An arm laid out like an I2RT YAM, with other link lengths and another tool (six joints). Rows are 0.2 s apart.
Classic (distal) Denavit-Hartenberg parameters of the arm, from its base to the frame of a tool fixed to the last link. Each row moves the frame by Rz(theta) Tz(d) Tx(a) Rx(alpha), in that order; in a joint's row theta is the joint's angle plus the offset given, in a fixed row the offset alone. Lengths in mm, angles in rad.
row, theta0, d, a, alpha
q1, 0, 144.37, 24.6, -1.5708
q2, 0, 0, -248.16, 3.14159
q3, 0.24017, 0, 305.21, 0
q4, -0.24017, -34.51, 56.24, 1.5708
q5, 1.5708, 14.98, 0, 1.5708
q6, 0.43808, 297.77, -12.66, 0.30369
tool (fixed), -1.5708, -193.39, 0, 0
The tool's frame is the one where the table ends.
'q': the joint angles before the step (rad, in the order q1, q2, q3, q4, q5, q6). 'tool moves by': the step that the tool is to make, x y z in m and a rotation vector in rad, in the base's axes. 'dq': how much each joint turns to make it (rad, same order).
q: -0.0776 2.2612 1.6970 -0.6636 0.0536 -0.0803
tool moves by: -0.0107 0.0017 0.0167 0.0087 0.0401 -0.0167
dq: 0.0000 -0.0366 -0.0002 -0.0781 0.0000 0.0176
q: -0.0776 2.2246 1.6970 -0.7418 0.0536 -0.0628
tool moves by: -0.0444 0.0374 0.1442 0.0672 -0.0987 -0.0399
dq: 0.0591 -0.3409 0.0000 -0.2498 -0.0340 0.1175
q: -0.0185 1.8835 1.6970 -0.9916 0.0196 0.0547
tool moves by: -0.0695 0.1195 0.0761 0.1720 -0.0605 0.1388
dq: 0.2740 -0.1881 0.0006 -0.1029 -0.0919 0.1909
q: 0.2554 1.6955 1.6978 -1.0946 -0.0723 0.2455
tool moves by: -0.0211 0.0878 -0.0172 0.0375 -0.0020 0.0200
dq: 0.2281 0.0581 -0.0007 0.0820 0.0679 0.1999
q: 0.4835 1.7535 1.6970 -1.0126 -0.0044 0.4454
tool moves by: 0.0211 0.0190 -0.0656 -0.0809 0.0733 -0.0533
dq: 0.0302 0.1618 -0.0012 0.0580 0.0687 0.0595
